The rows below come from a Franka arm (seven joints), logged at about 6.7 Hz.
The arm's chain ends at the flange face. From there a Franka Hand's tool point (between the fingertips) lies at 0.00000 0.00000 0.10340 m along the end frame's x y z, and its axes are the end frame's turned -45 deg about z.
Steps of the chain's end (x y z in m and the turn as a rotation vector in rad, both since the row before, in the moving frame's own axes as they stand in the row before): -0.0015, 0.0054, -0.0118, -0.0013, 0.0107, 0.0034; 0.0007, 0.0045, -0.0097, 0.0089, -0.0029, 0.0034; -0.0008, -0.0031, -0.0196, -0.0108, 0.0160, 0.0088; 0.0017, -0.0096, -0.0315, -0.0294, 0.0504, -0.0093; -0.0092, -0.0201, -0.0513, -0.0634, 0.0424, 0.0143; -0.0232, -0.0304, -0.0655, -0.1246, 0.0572, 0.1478
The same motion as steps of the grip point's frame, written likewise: -0.0042, 0.0036, -0.0118, -0.0085, 0.0066, 0.0034; -0.0022, 0.0028, -0.0097, 0.0083, 0.0042, 0.0034; 0.0020, -0.0008, -0.0196, -0.0190, 0.0037, 0.0088; 0.0096, 0.0002, -0.0317, -0.0564, 0.0148, -0.0093; 0.0061, -0.0130, -0.0516, -0.0748, -0.0148, 0.0143; -0.0008, -0.0251, -0.0665, -0.1286, -0.0477, 0.1478
